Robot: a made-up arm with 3 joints.
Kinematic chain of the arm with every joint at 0, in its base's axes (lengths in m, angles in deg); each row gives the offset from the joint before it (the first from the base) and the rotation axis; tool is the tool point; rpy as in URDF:
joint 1: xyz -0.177 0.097 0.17 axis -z
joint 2: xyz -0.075 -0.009 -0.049 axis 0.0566 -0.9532 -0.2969
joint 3: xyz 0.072 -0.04 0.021 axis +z
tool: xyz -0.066 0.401 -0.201 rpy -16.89 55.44 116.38
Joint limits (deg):
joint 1: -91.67..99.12
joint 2: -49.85..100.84
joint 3: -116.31..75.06
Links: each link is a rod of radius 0.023 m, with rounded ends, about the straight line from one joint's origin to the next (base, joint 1, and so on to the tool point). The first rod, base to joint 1, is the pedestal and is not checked.
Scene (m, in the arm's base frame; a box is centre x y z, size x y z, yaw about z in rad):
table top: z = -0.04
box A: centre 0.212 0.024 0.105 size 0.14 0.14 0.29 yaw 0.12
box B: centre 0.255 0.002 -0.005 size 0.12 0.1 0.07 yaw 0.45
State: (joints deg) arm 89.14 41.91 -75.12
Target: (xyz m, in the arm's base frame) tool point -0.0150 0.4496 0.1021
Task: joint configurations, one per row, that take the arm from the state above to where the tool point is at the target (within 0.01 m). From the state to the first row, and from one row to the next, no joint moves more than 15 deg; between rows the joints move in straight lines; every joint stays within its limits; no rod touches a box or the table.
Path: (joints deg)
1: 76.14 44.63 -72.85
2: 63.14 47.35 -70.58
3: 50.14 50.08 -68.31
4: 37.13 52.80 -66.04
5: 24.13 55.52 -63.77
6: 11.13 58.24 -61.50
7: -0.23 48.32 -53.80
8: -11.58 38.41 -46.10
9: -22.94 28.49 -38.40

